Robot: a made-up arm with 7 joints.
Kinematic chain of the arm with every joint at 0, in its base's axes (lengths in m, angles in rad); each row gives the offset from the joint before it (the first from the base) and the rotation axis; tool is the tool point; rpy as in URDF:
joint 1: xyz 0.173 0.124 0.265 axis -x
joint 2: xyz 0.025 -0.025 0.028 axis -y
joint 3: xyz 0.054 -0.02 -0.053 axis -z
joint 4: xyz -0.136 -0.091 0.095 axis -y
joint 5: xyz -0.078 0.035 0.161 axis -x
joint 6: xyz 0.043 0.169 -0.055 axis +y
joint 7: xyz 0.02 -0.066 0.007 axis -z
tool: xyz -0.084 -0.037 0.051 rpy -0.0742 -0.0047 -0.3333
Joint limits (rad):
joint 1: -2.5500..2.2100
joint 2: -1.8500..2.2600
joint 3: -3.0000..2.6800
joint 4: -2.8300..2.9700
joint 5: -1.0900..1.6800
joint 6: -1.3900..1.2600
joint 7: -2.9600..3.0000
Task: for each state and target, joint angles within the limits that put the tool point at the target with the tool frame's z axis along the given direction. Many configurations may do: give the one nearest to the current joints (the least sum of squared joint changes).
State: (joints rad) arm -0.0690 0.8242 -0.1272 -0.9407 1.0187 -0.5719 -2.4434
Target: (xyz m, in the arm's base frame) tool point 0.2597 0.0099 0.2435 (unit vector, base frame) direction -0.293 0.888 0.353
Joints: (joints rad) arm -0.5681 0.4418 -0.6013 -1.3433 1.3682 0.1588 -2.3264
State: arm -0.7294 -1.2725 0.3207 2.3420 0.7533 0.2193 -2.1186
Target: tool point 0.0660 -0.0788 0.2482 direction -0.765 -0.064 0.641
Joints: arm -1.1906 -0.9283 0.0007 2.4738 0.6387 0.3562 -1.8693
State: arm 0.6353 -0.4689 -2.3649 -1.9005 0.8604 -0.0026 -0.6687
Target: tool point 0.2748 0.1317 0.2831 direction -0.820 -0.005 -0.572
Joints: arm 0.7904 -0.1498 -2.0850 -2.0496 0.4124 0.1717 -0.8020
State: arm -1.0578 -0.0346 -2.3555 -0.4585 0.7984 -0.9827 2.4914
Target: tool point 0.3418 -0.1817 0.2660 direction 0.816 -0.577 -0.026
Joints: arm -0.8552 -0.3845 -2.4625 -0.5721 0.0318 -1.3900 2.6790
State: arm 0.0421 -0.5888 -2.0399 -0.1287 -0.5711 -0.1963 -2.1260
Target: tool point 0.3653 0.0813 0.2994 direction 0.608 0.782 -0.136
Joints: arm 0.0410 -1.1740 -1.9948 -0.4818 -0.6982 0.3511 -1.9644
